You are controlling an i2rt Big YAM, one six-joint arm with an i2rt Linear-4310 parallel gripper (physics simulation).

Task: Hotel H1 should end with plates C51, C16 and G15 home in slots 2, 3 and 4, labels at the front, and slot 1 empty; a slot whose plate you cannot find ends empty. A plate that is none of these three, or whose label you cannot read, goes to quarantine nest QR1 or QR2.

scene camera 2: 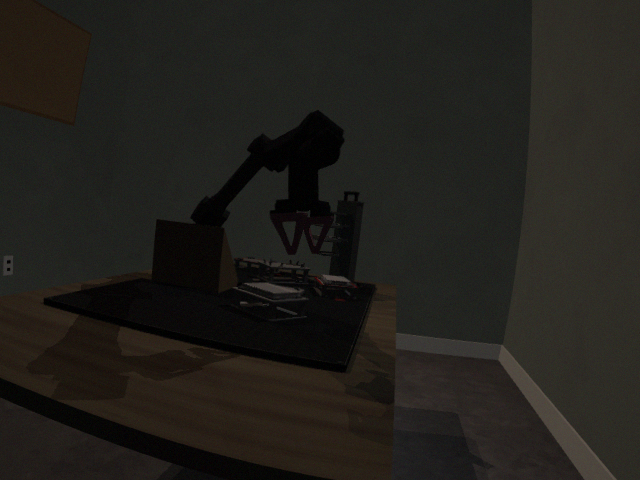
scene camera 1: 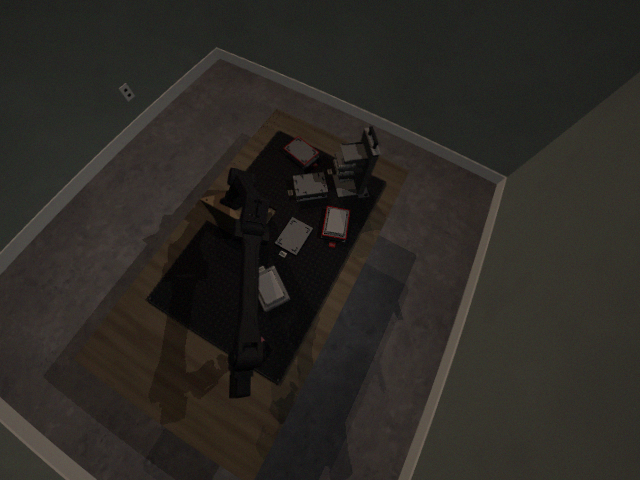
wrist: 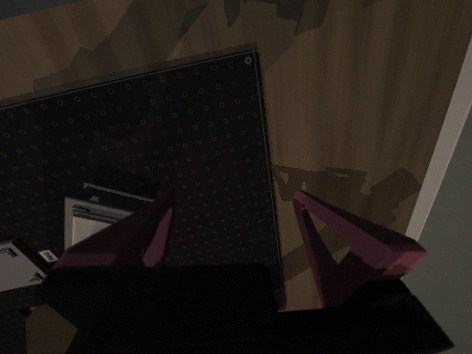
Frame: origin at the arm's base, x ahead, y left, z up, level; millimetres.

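Seen in the pictures: gripper, fingertip midpoint: (scene camera 2: 304,254) (wrist: 237,194); arm's base at its link origin: (scene camera 2: 191,248) (scene camera 1: 233,203).
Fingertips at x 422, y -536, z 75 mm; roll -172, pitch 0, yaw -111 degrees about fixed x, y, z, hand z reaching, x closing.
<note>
Pixels of each thing's top centre, then the offset from my fingertips to it. Level surfaces: height alone.
- second red-edged nest at its top centre: (scene camera 2: 257,259) (scene camera 1: 301,149) 289 mm back, 1001 mm left, 135 mm down
- flat grey nest at its top centre: (scene camera 1: 294,235) 114 mm back, 538 mm left, 163 mm down
- dark mat at its surface level: 181 mm down
- wooden table at its surface level: 194 mm down
My gripper (scene camera 2: 303,252) (wrist: 237,194) is open and empty, high above the dark mat; the arm mostly hides it in scene camera 1. The hotel (scene camera 1: 371,162) (scene camera 2: 347,237) stands upright at the far end with several shelves; slot contents and labels are too dark to read. A pale plate (scene camera 1: 271,288) (scene camera 2: 271,290) (wrist: 90,229) lies in a grey nest, left of the fingers in the wrist view. Another pale plate (scene camera 1: 336,220) (scene camera 2: 334,279) lies in a red-edged nest (scene camera 1: 334,237). A second red-edged nest (scene camera 1: 301,150) is near the far edge. No plate label is readable.
A flat grey nest (scene camera 1: 294,235) (wrist: 15,267) with a small tag lies mid-mat. A raised grey stand (scene camera 1: 310,184) is between it and the hotel. The arm's wooden base block (scene camera 2: 188,255) stands at the mat's side. The dark mat (scene camera 1: 191,289) (scene camera 2: 196,320) (wrist: 220,160) lies on a wooden table (scene camera 1: 118,351).
</note>
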